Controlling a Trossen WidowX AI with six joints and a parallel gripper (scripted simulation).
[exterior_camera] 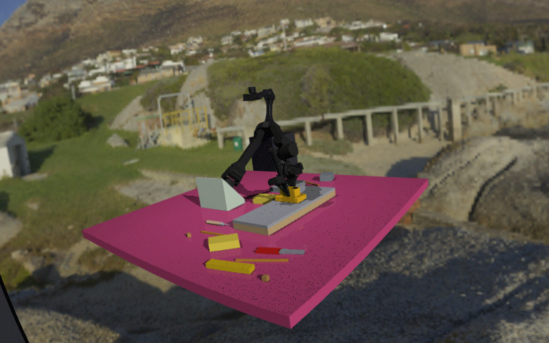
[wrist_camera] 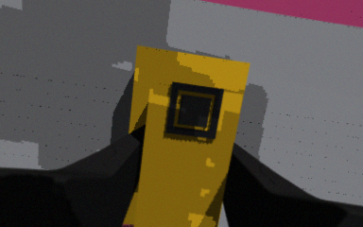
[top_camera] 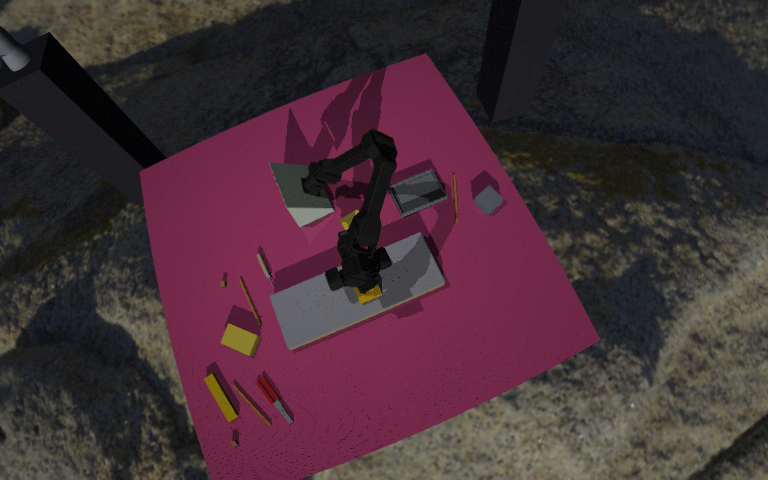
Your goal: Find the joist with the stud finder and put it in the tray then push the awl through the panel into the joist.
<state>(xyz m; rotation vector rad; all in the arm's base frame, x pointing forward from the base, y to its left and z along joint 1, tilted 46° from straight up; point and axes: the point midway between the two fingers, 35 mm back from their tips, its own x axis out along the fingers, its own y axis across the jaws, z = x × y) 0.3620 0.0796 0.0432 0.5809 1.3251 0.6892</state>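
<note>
Right now the grey tray is 260 mm behind my gripper tip, 250 mm to the left of it and 50 mm below it. Round my gripper tip: stud finder (20 mm above, 10 mm ahead); then grey cube (470 mm to the left, 160 mm behind, 50 mm below); then awl (300 mm to the right, 140 mm behind, 60 mm below).
</note>
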